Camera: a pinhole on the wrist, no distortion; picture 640 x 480 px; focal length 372.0 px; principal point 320.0 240.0 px. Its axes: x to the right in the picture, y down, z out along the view. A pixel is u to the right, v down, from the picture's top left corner.
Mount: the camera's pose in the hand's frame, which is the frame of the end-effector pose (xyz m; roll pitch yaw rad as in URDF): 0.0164 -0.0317 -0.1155 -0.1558 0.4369 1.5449
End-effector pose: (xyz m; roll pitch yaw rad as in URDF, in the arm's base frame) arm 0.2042 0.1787 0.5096 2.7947 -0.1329 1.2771
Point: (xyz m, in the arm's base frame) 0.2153 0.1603 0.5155
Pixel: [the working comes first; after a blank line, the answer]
In the camera's frame: -0.0041 0.0116 0.1268

308 274
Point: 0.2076 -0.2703 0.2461
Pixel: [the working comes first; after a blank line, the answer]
In the camera's frame: -0.0813 0.4181 0.4216

outside the picture
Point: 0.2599 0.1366 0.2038
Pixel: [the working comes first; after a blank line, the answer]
In the camera's frame: -0.1874 0.0213 0.3838

138 261
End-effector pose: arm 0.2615 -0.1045 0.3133 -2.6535 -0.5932 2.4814
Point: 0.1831 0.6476 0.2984
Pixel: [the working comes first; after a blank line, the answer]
In the camera's frame: 0.5501 -0.4491 0.3333

outside the picture
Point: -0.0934 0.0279 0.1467
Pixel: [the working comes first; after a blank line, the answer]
In the camera's frame: -0.1112 -0.2578 0.4309

224 17
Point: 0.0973 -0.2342 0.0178
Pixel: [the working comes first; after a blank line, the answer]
In the camera's frame: -0.2123 0.0757 0.4164

130 308
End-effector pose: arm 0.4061 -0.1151 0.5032 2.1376 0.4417 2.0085
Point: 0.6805 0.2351 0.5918
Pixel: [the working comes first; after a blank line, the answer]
In the camera's frame: 0.1987 -0.1922 0.4674

478 87
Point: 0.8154 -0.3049 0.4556
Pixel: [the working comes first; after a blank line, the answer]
In the camera's frame: -0.1789 0.2389 0.4700

178 429
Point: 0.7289 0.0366 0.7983
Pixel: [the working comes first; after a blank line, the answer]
In the camera's frame: 0.2874 0.0842 0.4541

555 309
